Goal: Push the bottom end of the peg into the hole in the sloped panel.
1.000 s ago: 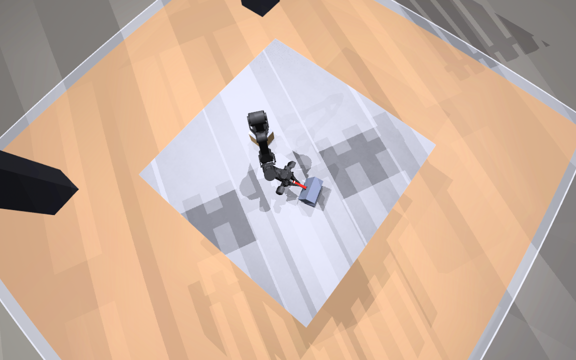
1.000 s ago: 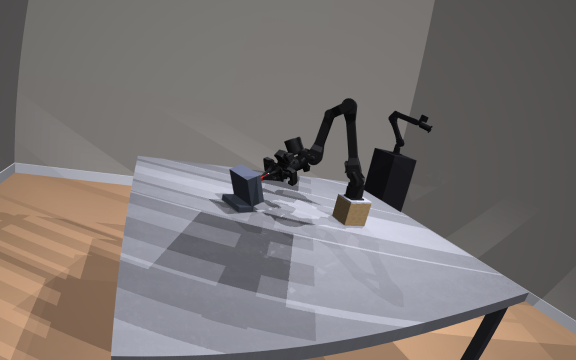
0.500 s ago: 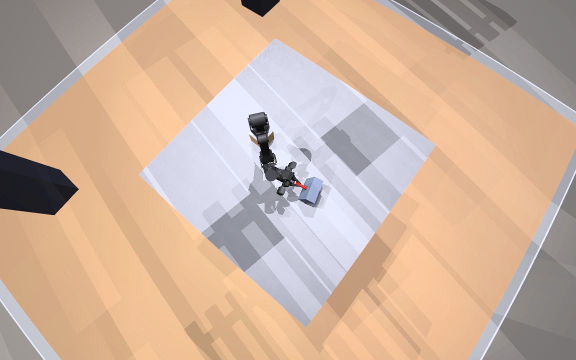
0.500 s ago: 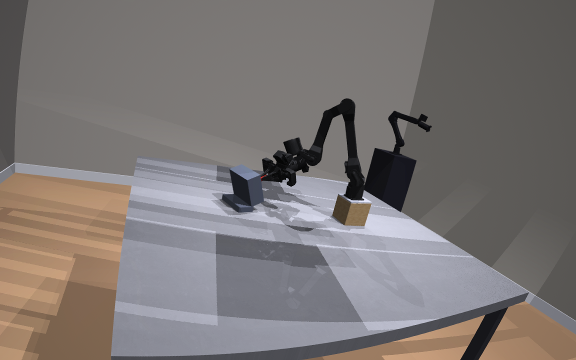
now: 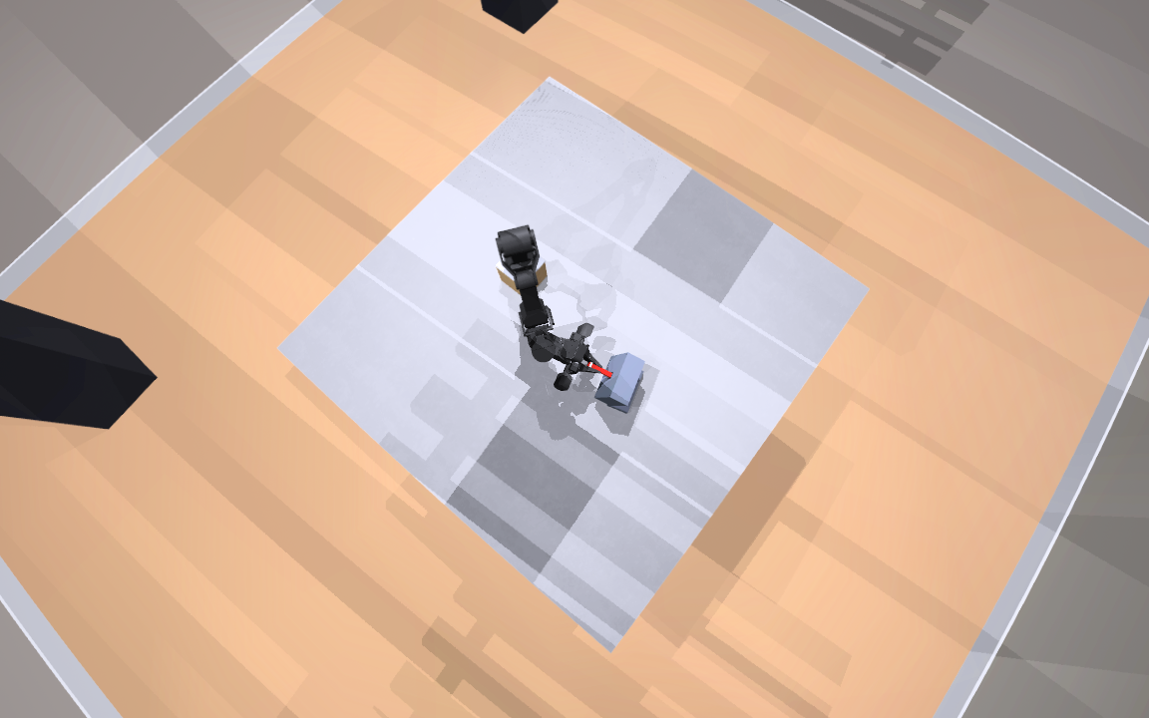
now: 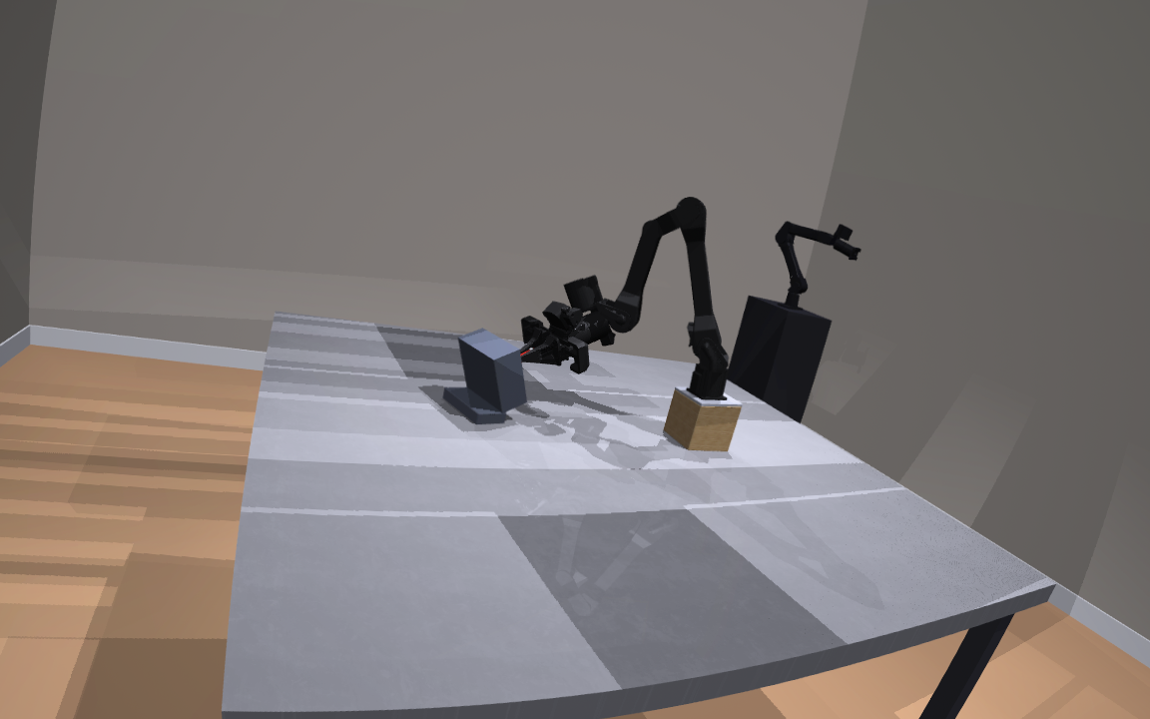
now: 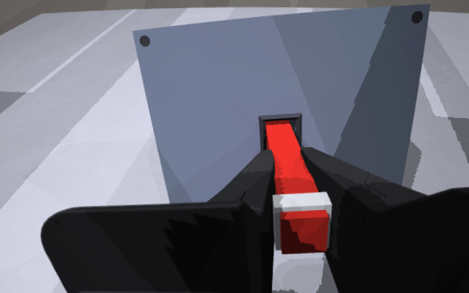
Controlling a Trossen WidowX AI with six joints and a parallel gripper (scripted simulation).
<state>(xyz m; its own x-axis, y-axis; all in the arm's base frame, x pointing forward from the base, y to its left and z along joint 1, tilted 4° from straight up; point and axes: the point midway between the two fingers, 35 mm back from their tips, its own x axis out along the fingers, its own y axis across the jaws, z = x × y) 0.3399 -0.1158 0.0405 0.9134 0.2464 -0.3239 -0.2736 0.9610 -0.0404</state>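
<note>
My gripper tip is now 50 mm short of the sloped panel, 20 mm above it and 10 mm to the right of it. The rest, counted from my gripper tip: red square peg 20 mm behind; low foot 90 mm below, 80 mm ahead, 20 mm to the left.
</note>
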